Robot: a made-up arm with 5 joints.
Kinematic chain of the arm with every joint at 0, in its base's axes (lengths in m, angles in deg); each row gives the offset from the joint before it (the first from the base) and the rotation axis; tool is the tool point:
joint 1: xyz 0 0 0.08 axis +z
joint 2: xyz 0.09 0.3 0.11 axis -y
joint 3: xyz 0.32 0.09 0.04 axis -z
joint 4: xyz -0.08 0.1 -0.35 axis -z
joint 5: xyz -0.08 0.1 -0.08 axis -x
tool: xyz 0 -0.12 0.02
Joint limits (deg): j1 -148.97..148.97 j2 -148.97..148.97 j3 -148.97..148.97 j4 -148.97..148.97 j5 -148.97..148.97
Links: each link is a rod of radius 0.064 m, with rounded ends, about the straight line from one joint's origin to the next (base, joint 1, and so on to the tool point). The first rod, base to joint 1, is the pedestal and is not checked.
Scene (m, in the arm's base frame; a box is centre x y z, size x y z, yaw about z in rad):
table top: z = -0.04
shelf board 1: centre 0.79 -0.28 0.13 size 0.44 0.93 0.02 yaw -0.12
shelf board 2: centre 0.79 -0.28 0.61 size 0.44 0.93 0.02 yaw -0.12
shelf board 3: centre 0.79 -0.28 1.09 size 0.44 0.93 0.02 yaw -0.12
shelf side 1: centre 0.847 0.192 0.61 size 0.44 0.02 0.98 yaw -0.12
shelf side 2: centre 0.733 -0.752 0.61 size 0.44 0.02 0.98 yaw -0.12
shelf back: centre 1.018 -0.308 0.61 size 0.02 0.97 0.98 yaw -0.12
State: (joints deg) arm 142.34 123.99 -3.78 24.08 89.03
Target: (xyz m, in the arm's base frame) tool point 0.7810 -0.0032 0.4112
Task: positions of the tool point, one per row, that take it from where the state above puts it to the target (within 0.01 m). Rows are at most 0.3 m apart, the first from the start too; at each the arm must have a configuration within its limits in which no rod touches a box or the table.
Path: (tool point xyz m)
1: -0.6405 -0.1349 0.4518
2: -0.6335 0.1145 0.3940
3: -0.5258 0.3315 0.3375
4: -0.3441 0.4784 0.2871
5: -0.1269 0.5351 0.2473
6: 0.1024 0.4687 0.2341
7: 0.2765 0.3346 0.2649
8: 0.3892 0.1797 0.3303
9: 0.4598 0.0356 0.4112
10: 0.5518 -0.0054 0.4729
11: 0.6696 -0.0121 0.4790
12: 0.7810 -0.0031 0.4112

